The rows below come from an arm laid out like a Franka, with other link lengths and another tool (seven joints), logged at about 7 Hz.
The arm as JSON. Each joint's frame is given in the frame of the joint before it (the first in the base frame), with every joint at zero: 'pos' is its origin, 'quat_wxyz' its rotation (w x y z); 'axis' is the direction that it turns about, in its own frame. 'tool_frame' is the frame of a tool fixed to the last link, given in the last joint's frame.
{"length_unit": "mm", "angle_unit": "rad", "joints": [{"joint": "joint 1", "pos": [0.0, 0.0, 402.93], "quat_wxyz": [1.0, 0.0, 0.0, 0.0], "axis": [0.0, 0.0, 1.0]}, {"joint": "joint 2", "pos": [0.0, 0.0, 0.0], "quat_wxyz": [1.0, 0.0, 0.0, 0.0], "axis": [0.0, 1.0, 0.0]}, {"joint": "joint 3", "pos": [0.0, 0.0, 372.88], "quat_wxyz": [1.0, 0.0, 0.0, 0.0], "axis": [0.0, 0.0, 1.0]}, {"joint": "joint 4", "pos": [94.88, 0.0, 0.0], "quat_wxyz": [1.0, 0.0, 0.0, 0.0], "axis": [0.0, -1.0, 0.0]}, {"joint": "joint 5", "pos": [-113.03, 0.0, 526.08], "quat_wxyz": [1.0, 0.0, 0.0, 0.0], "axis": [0.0, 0.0, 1.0]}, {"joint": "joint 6", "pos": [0.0, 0.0, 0.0], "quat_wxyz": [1.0, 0.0, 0.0, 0.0], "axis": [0.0, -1.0, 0.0]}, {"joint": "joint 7", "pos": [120.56, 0.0, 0.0], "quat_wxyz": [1.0, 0.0, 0.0, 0.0], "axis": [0.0, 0.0, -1.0]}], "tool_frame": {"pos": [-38.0, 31.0, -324.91], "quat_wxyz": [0.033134, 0.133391, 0.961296, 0.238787]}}
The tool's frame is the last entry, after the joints.
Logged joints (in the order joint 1, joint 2, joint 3, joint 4, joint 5, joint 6, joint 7), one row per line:
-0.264 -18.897 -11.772 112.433 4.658 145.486 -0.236
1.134 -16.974 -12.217 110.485 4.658 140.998 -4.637
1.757 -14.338 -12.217 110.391 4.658 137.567 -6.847
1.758 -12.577 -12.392 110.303 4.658 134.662 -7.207
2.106 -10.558 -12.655 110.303 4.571 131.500 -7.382
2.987 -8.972 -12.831 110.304 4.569 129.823 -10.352
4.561 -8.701 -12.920 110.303 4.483 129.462 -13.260
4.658 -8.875 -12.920 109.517 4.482 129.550 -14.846
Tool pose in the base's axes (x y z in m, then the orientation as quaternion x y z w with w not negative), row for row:
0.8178 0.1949 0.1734 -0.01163 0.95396 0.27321 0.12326
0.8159 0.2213 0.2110 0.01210 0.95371 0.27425 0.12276
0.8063 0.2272 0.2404 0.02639 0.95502 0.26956 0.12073
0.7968 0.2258 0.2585 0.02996 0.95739 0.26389 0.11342
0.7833 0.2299 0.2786 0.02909 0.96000 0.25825 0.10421
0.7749 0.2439 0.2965 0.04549 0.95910 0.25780 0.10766
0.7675 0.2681 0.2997 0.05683 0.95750 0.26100 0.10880
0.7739 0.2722 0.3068 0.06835 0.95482 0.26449 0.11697
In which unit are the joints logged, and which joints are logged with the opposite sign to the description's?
The joints are logged in degrees. Opposite sign: joint 2, joint 3, joint 4, joint 5, joint 7.
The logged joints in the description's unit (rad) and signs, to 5 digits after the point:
-0.00461 0.32981 0.20546 -1.96233 -0.08130 2.53921 0.00412
0.01979 0.29625 0.21323 -1.92833 -0.08130 2.46088 0.08093
0.03067 0.25025 0.21323 -1.92669 -0.08130 2.40100 0.11950
0.03068 0.21951 0.21628 -1.92515 -0.08130 2.35030 0.12579
0.03676 0.18427 0.22087 -1.92515 -0.07978 2.29511 0.12884
0.05213 0.15659 0.22394 -1.92517 -0.07974 2.26584 0.18068
0.07960 0.15186 0.22550 -1.92515 -0.07824 2.25954 0.23143
0.08130 0.15490 0.22550 -1.91143 -0.07823 2.26107 0.25911

